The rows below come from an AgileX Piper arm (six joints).
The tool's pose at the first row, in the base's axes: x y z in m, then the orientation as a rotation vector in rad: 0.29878 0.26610 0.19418 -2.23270 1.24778 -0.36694
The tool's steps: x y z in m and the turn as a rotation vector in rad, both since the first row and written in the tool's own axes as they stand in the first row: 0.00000 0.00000 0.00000 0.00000 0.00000 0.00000; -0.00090 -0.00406 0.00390 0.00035 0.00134 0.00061; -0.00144 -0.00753 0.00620 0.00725 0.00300 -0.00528; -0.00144 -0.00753 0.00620 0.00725 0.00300 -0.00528; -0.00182 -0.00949 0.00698 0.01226 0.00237 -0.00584; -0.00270 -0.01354 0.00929 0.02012 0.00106 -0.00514; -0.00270 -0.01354 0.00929 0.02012 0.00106 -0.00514; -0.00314 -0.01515 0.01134 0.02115 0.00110 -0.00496; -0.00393 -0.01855 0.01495 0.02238 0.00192 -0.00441; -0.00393 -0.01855 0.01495 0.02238 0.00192 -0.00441; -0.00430 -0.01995 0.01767 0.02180 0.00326 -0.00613; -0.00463 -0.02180 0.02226 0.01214 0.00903 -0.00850
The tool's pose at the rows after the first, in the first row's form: 0.29878 0.26610 0.19418 -2.23270 1.24778 -0.36694; 0.30301 0.26985 0.19341 -2.23208 1.24897 -0.36845; 0.30625 0.27251 0.19359 -2.23053 1.24042 -0.37639; 0.30625 0.27251 0.19359 -2.23053 1.24042 -0.37639; 0.30779 0.27391 0.19411 -2.22665 1.23726 -0.37859; 0.31125 0.27711 0.19463 -2.21944 1.23383 -0.38106; 0.31125 0.27711 0.19463 -2.21944 1.23383 -0.38106; 0.31313 0.27883 0.19392 -2.21845 1.23358 -0.38159; 0.31682 0.28211 0.19300 -2.21709 1.23404 -0.38300; 0.31682 0.28211 0.19300 -2.21709 1.23404 -0.38300; 0.31891 0.28391 0.19162 -2.21888 1.23315 -0.38489; 0.32223 0.28648 0.18899 -2.22911 1.23788 -0.38726
